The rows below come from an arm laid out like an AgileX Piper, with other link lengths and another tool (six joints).
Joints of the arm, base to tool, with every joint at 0 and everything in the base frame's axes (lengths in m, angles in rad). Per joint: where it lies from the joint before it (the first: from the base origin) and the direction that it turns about. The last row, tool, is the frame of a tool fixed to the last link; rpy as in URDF.
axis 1: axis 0 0 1 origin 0 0 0.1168
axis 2: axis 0 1 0 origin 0 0 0
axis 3: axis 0 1 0 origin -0.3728 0 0.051
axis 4: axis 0.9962 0 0.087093 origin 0.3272 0 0.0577
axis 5: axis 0 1 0 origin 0 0 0
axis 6: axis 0.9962 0 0.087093 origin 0.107 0 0.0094
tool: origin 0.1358 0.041 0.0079 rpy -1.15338 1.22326 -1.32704
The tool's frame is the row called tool.
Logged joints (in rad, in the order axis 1, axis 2, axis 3, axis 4, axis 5, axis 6), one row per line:
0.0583 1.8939 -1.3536 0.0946 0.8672 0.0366
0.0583 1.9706 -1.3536 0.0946 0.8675 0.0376
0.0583 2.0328 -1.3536 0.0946 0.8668 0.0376
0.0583 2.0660 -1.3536 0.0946 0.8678 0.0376
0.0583 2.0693 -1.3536 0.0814 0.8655 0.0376
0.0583 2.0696 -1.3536 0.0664 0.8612 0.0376
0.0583 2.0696 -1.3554 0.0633 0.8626 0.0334
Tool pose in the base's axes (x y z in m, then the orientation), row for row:
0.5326 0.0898 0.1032 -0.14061 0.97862 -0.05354 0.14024
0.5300 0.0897 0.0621 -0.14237 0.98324 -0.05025 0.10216
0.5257 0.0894 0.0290 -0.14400 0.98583 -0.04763 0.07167
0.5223 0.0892 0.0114 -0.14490 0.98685 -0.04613 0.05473
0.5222 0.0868 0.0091 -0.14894 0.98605 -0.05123 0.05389
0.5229 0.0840 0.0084 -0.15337 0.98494 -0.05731 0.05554
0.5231 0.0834 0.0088 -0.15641 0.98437 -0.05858 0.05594
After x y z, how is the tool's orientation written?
As a quaternion, x y z w.
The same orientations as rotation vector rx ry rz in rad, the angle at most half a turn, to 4 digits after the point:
-0.4062 2.8270 -0.1547
-0.4203 2.9029 -0.1484
-0.4328 2.9633 -0.1432
-0.4400 2.9967 -0.1401
-0.4525 2.9958 -0.1556
-0.4655 2.9894 -0.1739
-0.4746 2.9870 -0.1778

